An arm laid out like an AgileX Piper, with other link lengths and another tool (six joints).
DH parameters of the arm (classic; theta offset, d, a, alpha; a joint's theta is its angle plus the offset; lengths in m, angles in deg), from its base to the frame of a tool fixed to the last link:
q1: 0 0.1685 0 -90
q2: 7.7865 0 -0.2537 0
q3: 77.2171 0 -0.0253 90
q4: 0 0.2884 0 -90
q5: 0 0 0 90
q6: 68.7 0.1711 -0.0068 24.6
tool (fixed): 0 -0.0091 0 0
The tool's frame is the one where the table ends.
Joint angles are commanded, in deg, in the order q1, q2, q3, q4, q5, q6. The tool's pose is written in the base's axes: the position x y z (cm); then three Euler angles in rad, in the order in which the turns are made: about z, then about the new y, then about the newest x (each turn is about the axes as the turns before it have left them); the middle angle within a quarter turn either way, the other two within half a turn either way. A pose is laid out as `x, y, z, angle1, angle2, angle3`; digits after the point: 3 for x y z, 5 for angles.
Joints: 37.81, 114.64, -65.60, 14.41, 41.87, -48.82
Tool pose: 28.588, 25.579, 4.102, -3.00950, -0.00965, -2.90008
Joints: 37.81, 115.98, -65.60, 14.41, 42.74, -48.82
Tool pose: 28.123, 25.279, 3.193, -3.00727, -0.04392, -2.88323
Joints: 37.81, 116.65, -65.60, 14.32, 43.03, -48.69
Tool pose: 27.930, 25.126, 2.746, -3.00794, -0.05855, -2.87460
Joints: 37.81, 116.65, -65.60, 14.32, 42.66, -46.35
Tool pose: 28.042, 25.148, 2.746, -3.04929, -0.05921, -2.87450
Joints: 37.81, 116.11, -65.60, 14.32, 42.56, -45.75
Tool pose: 28.175, 25.235, 3.101, -3.05962, -0.05142, -2.87970
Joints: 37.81, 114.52, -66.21, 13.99, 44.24, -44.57
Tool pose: 28.364, 25.399, 4.360, -3.07048, -0.04708, -2.88495
